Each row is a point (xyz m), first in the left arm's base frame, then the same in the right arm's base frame.
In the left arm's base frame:
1: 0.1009 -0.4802 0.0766
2: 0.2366 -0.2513 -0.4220
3: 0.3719 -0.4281 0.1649
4: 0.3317 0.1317 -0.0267
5: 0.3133 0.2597 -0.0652
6: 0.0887 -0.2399 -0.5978
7: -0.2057 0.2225 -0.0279
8: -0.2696 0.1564 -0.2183
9: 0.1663 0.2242 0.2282
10: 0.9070 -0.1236 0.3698
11: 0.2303 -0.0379 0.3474
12: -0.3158 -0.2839 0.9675
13: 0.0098 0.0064 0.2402
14: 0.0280 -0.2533 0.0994
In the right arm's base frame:
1: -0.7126 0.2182 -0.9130
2: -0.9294 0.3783 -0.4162
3: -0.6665 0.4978 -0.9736
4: -0.4072 0.5743 -0.4458
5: -0.3424 0.5830 -0.3277
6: -1.0163 0.2287 -0.2646
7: -0.2432 0.0710 -0.3158
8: -0.4097 -0.0147 -0.2177
9: -0.1337 0.4455 -0.5433
10: -0.4153 1.0961 -0.9759
11: -0.2431 0.4550 -0.8171
12: 0.1249 -0.1030 -1.3616
13: -0.2456 0.2452 -0.6828
14: -0.5265 0.1987 -0.7637

